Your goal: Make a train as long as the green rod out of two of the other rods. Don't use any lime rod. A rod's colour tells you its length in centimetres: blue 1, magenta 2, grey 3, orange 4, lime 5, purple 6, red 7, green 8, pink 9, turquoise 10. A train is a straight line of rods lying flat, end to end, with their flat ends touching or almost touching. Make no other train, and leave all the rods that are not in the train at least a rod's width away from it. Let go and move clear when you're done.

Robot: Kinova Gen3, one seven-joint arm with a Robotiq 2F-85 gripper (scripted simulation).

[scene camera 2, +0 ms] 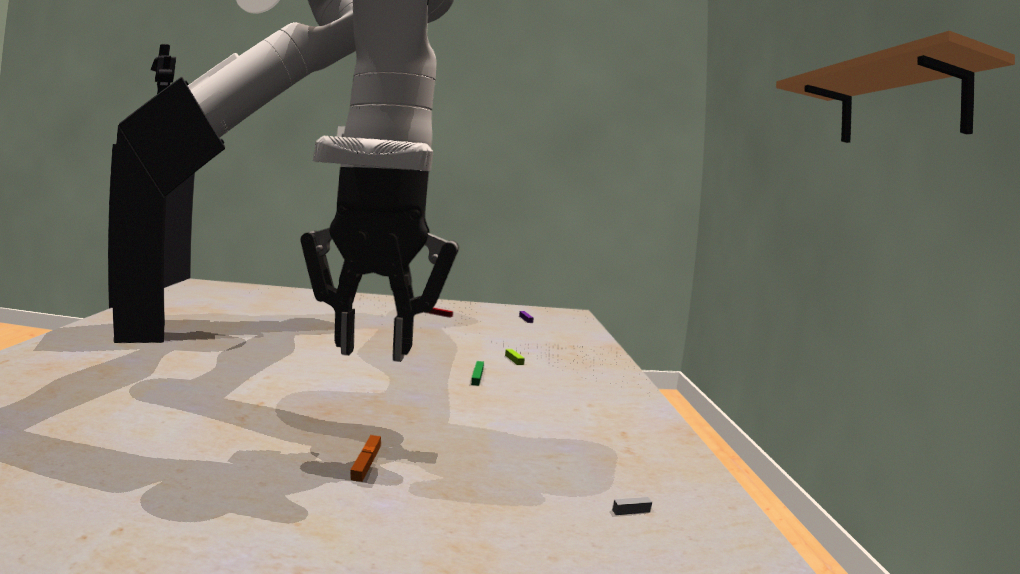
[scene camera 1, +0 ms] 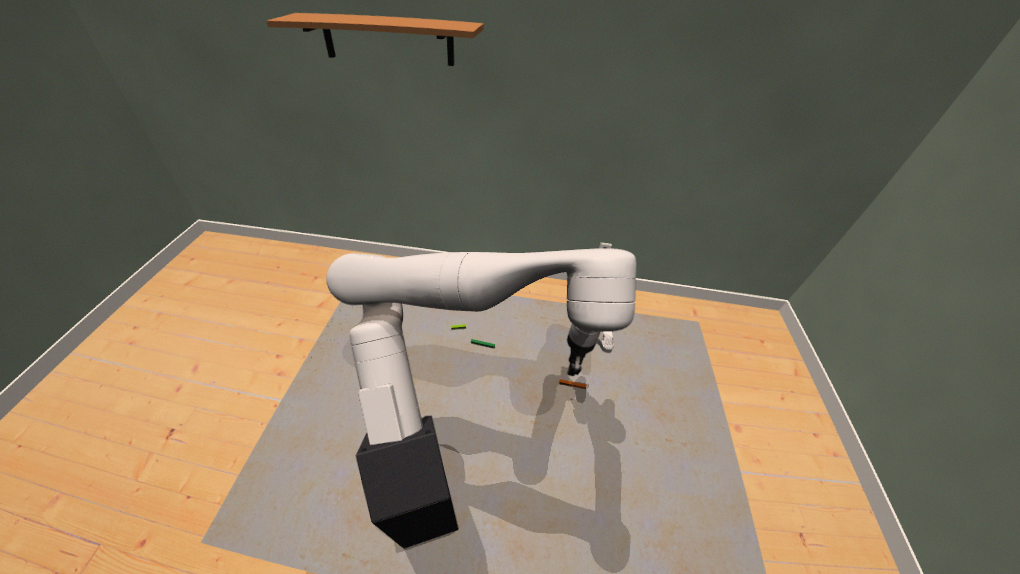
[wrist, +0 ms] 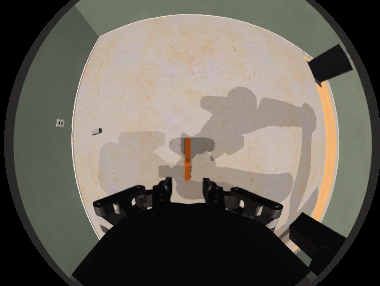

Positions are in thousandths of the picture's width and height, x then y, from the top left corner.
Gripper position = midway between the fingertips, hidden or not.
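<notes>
My gripper (scene camera 2: 365, 621), visible. Same gripper, wrist view too (wrist: 493, 645).
</notes>
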